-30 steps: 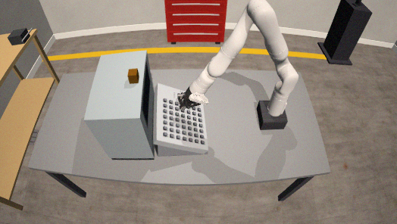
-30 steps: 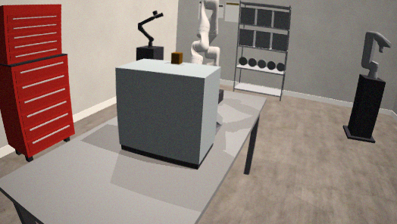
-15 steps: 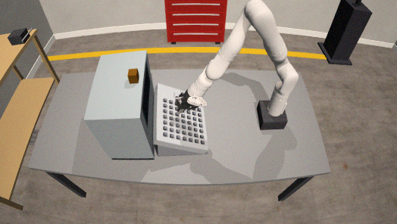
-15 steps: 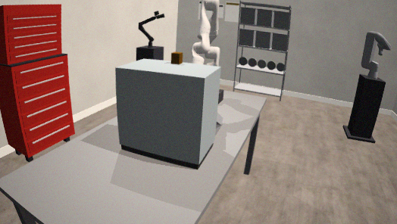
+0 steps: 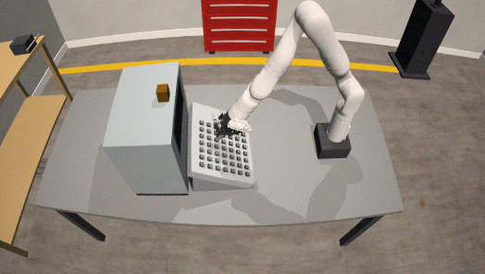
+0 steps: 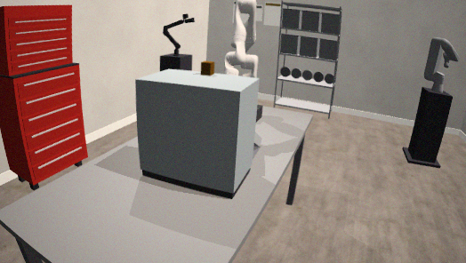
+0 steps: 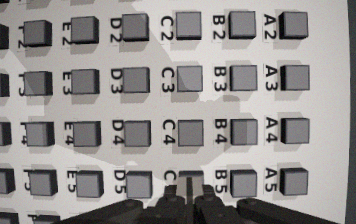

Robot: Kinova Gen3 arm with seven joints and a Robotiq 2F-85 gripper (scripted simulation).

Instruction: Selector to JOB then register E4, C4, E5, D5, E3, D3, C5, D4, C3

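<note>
Right now my hand is 20 mm short of the key C4, 40 mm to the right of it and 30 mm above it. The rest, counted from my hand: key D4 (10 mm behind, 30 mm to the left, 40 mm below); then key B4 (40 mm ahead, 40 mm to the left, 10 mm below); then key (10 mm ahead, 70 mm to the left, 30 mm below).
</note>
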